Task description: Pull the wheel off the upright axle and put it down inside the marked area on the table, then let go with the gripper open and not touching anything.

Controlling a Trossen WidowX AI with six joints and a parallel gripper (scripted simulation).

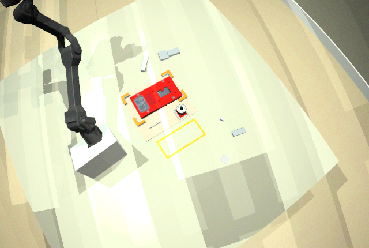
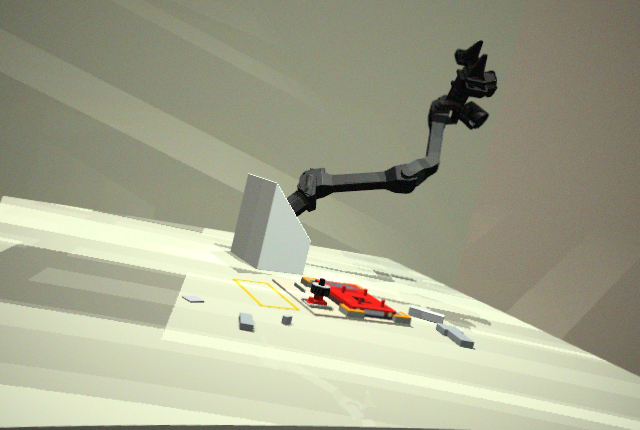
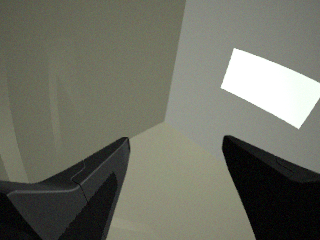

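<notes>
Right now the white hub is 300 mm ahead of my gripper tip, 420 mm to the right of it and 660 mm below it.
</notes>
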